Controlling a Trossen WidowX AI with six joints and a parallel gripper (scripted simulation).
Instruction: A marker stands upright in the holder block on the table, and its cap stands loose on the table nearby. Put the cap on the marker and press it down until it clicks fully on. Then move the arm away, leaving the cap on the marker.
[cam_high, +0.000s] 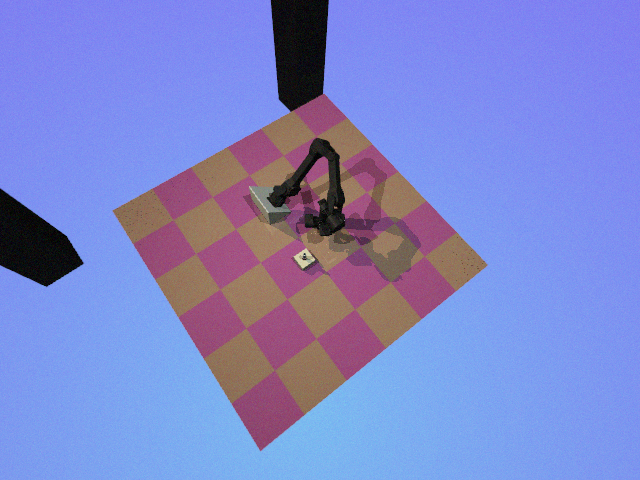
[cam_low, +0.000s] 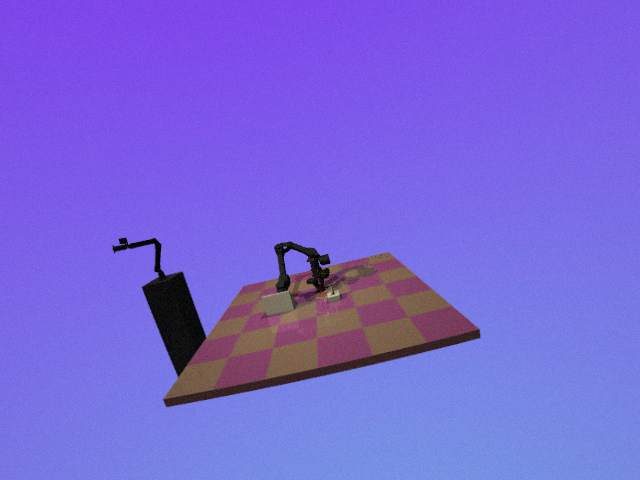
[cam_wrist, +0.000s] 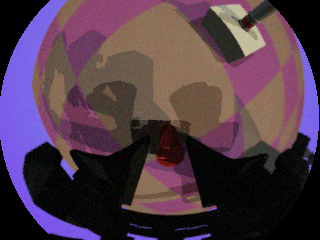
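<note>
Right now my gripper tip is 70 mm short of the pale holder block and 170 mm to the left of it. The rest, counted from my gripper tip: red cap: 10 mm above.
</note>
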